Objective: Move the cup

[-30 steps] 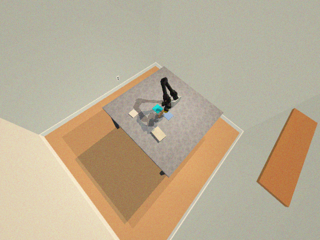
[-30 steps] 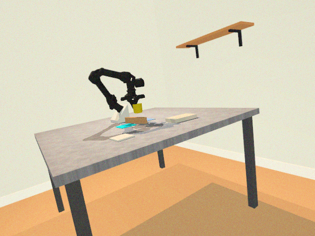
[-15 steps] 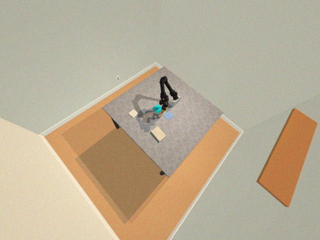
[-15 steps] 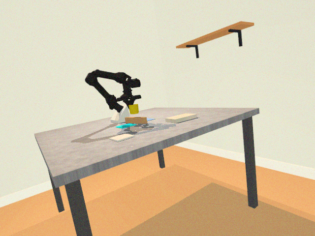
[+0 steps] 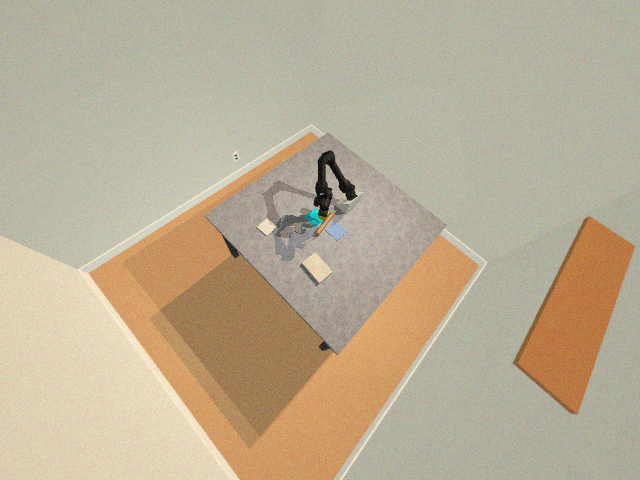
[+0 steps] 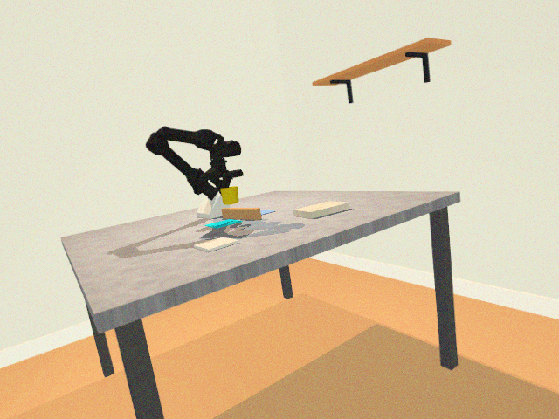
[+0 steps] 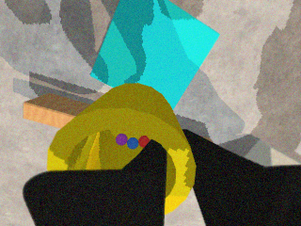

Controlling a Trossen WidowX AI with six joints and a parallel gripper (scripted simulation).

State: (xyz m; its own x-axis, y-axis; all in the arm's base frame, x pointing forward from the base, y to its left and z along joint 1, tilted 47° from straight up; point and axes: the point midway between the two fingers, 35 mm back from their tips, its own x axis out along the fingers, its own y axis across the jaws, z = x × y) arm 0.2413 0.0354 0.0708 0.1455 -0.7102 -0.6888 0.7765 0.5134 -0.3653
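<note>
Right now my gripper tip is 4 cm short of the cyan pad, 3 cm to the left of it and 11 cm above it. The rest, counted from my gripper tip: blue marble 1 cm ahead, 3 cm to the left, 2 cm below; then wooden block 1 cm ahead, 5 cm to the left, 9 cm below; then purple marble 2 cm ahead, 4 cm to the left, 2 cm below.
</note>
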